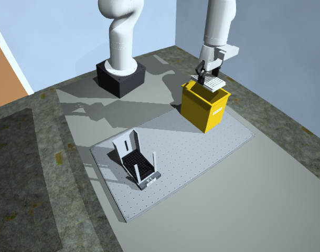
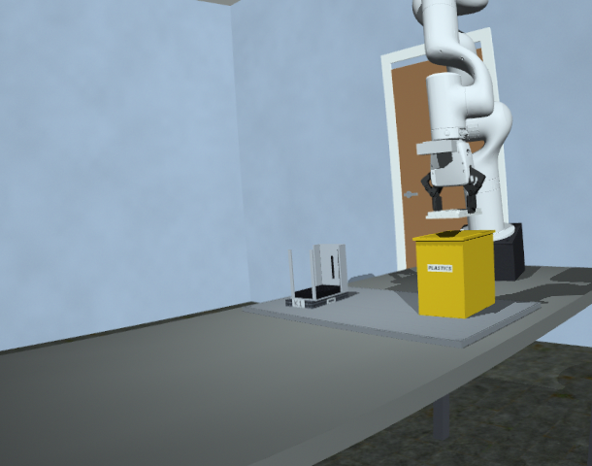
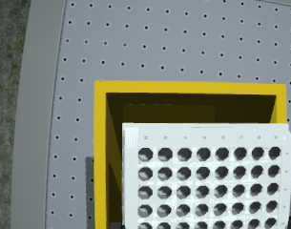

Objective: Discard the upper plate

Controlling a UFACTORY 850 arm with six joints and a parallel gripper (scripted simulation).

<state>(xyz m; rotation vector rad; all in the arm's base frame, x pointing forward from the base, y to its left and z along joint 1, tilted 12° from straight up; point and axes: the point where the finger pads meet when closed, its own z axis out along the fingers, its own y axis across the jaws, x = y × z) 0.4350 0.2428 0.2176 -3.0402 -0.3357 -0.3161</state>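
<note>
Now: hand 150 mm above the yellow plastics bin. Round my hand: white 96-well plate (10 mm below); then black 96-well plate (390 mm to the right, 210 mm below, 130 mm ahead).
</note>
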